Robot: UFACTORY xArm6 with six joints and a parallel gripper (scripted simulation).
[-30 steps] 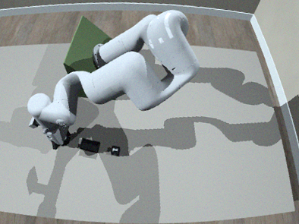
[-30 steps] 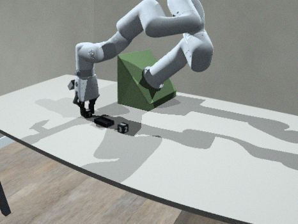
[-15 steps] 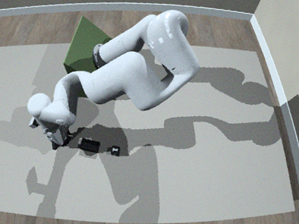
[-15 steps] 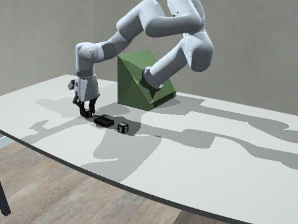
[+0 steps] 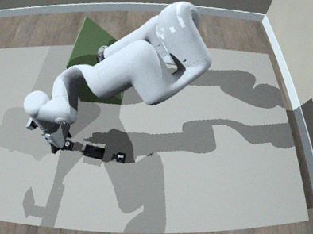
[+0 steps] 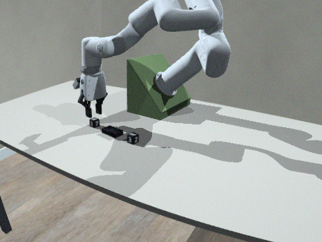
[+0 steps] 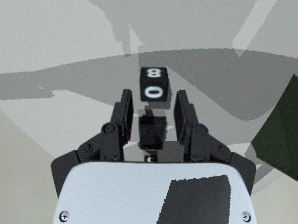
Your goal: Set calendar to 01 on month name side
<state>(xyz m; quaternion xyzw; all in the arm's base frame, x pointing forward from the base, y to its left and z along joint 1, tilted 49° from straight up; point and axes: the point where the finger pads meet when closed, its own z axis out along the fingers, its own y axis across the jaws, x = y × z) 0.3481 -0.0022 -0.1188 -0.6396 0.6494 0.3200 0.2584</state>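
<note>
My gripper is now 5 cm above the black cube. The rest, counted from my hand: black tray: 11 cm to the left, 6 cm below.
</note>
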